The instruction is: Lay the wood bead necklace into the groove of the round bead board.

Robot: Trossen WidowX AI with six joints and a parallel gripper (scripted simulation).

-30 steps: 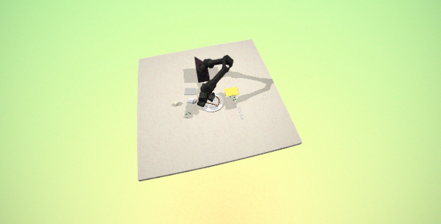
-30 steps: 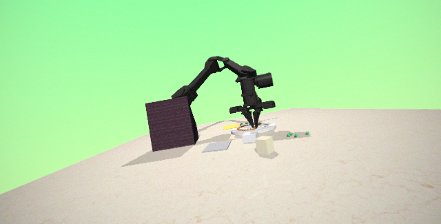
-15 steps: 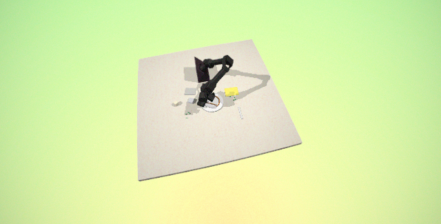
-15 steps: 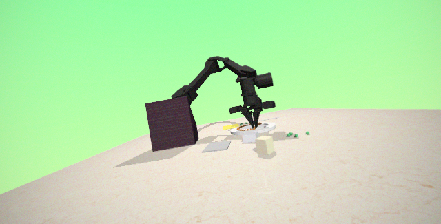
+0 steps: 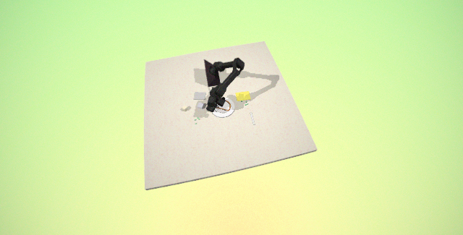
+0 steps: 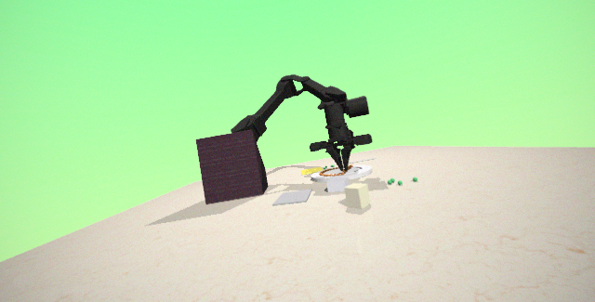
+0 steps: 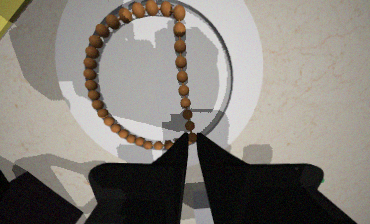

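Now: the round white bead board 6 cm to the left of my gripper tip and 1 cm below it. Round my gripper tip: cream cube: 4 cm behind, 26 cm to the right; yellow card: 9 cm behind, 25 cm to the left, 2 cm below; grey flat plate: 16 cm behind, 12 cm to the right, 2 cm below.
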